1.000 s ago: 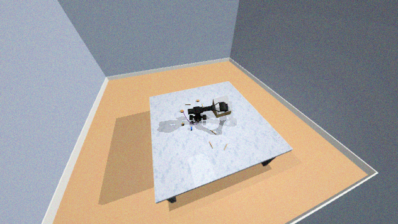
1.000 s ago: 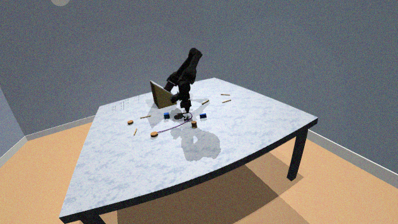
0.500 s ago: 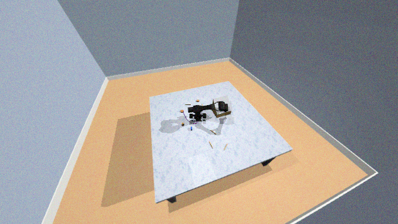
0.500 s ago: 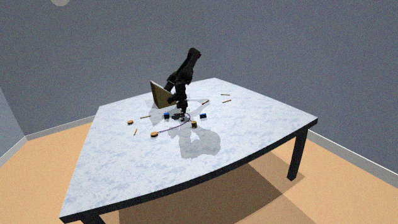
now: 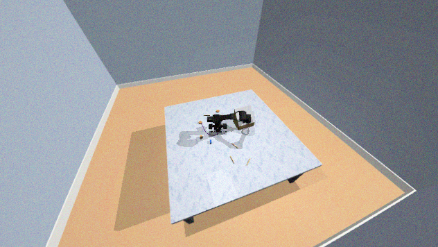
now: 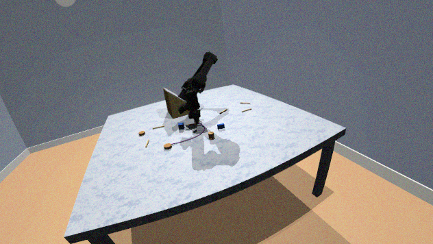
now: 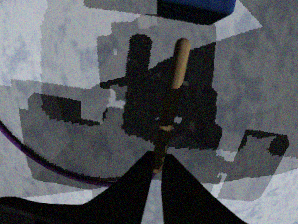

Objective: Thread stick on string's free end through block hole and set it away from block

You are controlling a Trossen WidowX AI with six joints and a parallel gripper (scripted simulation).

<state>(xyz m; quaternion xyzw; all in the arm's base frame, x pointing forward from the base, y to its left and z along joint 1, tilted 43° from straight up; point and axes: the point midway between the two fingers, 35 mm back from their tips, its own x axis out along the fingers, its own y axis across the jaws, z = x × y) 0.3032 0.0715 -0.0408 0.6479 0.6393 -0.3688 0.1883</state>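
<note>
Right now the blue block is 9 cm to the right of my gripper tip and 2 cm behind it. The rest, counted from my gripper tip: thin stick: 1 cm to the right; then short wooden cylinder: 19 cm ahead, 3 cm to the left.
</note>
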